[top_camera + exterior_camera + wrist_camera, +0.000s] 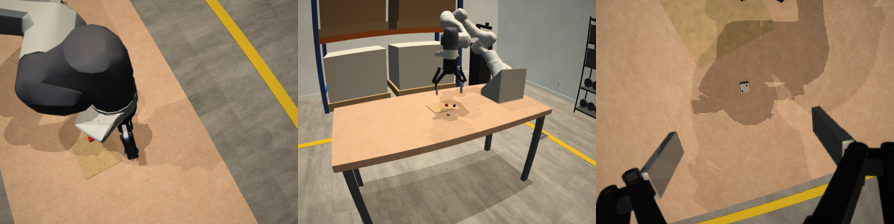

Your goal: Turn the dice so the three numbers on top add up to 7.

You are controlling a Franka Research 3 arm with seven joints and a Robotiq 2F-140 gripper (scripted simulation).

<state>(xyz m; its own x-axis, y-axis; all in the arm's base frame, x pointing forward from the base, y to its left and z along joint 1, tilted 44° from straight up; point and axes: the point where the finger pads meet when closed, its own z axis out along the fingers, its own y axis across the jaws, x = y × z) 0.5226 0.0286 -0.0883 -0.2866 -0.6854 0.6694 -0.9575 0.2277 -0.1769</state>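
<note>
Right now the white die is 10 mm to the right of my hand and 150 mm below it. Also, from my hand: black die (120 mm behind, 110 mm to the right, 150 mm below); then red die (70 mm behind, 140 mm to the right, 140 mm below); then tan mat (20 mm behind, 140 mm to the right, 150 mm below).
</note>
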